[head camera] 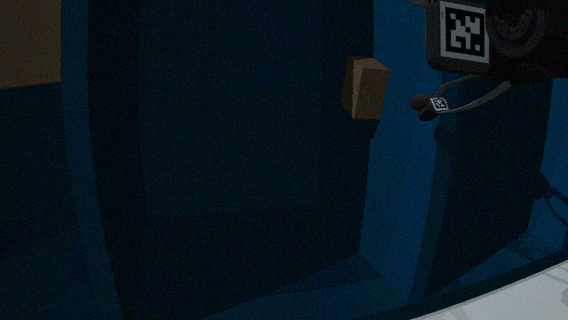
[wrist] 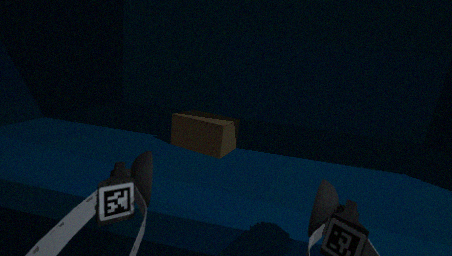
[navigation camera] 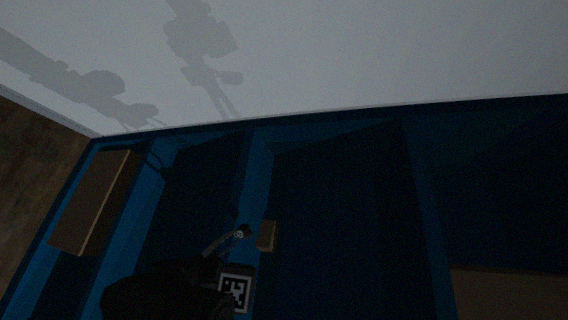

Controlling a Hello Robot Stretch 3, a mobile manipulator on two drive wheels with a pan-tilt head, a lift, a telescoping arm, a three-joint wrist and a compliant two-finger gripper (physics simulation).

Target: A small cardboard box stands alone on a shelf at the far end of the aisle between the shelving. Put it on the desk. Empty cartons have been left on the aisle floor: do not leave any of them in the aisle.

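Frame: origin at the robot's base, x back, y right, z up, level; millimetres.
Where they show: gripper, fingertip midpoint: (head camera: 418, 51) (wrist: 232, 183) (navigation camera: 242, 261).
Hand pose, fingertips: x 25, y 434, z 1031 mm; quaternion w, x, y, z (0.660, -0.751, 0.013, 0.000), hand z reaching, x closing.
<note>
After its pixels a point has its place.
The small cardboard box (head camera: 371, 92) {x -34, y 592, z 1018 mm} (navigation camera: 266, 236) {x -27, y 590, z 1024 mm} (wrist: 200, 135) {x -29, y 590, z 1018 mm} stands alone on a blue shelf board (head camera: 392, 200) {x -205, y 553, z 991 mm} (wrist: 300, 175) {x 117, y 558, z 991 mm}, set back from its front edge. My gripper (head camera: 424, 54) {x 25, y 434, z 1031 mm} (wrist: 232, 183) {x 25, y 434, z 1031 mm} is open, its two fingers wide apart with nothing between them. In the wrist view the box lies beyond the fingertips, a little left of the middle of the gap, and does not touch them. The navigation view shows one finger near the shelf's front edge; the other finger is hidden there. The desk and the empty cartons on the aisle floor do not show.
A long brown carton (navigation camera: 90, 200) {x -78, y 462, z 253 mm} rests on another shelf level. Another brown box (head camera: 30, 40) {x 45, y 454, z 1495 mm} (navigation camera: 510, 295) {x 29, y 455, z 1547 mm} shows on a further level. A pale wall (head camera: 515, 300) {x -411, y 426, z 729 mm} (navigation camera: 375, 50) {x -420, y 299, z 1335 mm} with robot shadows adjoins the shelving. Brown floor (navigation camera: 30, 175) {x -146, y 328, z 1 mm} shows at the left.
</note>
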